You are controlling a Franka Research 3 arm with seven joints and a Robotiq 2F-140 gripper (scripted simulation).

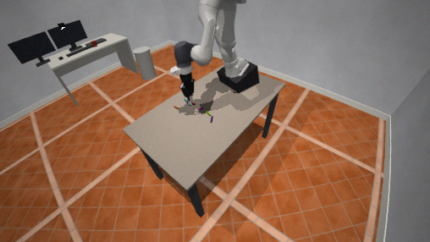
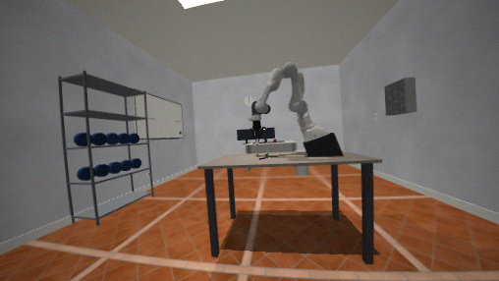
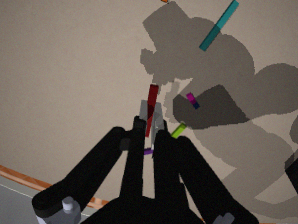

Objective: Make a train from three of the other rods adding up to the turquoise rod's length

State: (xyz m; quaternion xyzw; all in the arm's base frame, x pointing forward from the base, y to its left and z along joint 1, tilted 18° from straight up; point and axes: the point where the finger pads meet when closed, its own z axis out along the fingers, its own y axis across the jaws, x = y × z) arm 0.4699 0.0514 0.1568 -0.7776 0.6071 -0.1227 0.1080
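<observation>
My hand is 8 cm past the magenta rod, 1 cm to the left of it and 14 cm above it. Round my hand: small blue rod (9 cm behind, 14 cm below); then lime rod (9 cm behind, 7 cm to the left, 14 cm below); then red rod (3 cm below).
</observation>
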